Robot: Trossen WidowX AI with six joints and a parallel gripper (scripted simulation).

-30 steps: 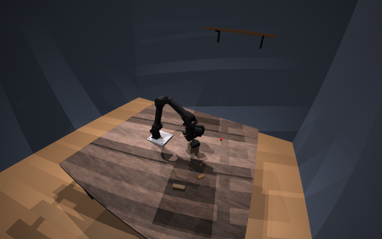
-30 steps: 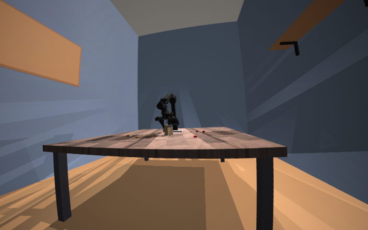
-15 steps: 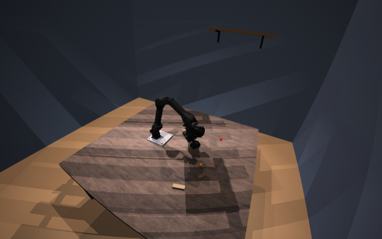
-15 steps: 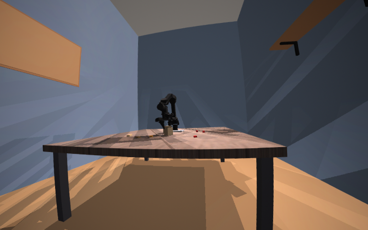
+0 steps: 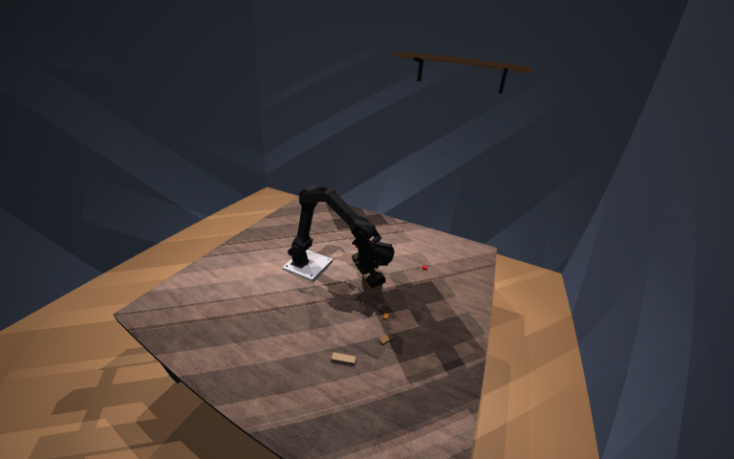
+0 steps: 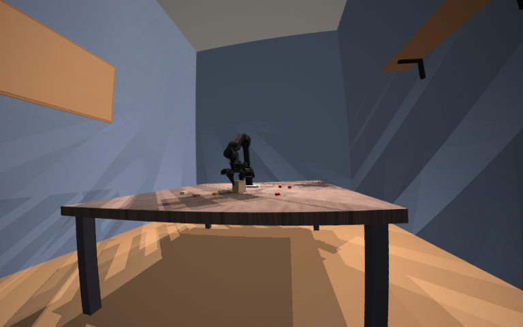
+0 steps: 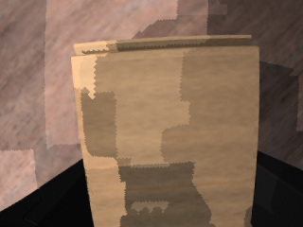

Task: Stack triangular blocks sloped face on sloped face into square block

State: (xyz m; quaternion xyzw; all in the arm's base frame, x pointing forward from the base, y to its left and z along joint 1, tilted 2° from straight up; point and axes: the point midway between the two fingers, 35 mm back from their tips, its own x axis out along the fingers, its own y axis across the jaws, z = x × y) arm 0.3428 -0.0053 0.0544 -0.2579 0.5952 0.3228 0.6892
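My gripper tip is 1 cm below the tan triangular block. Round my gripper tip: small orange cube 11 cm ahead, 10 cm to the right, 4 cm below; red bit 25 cm to the left, 18 cm ahead, 4 cm below.
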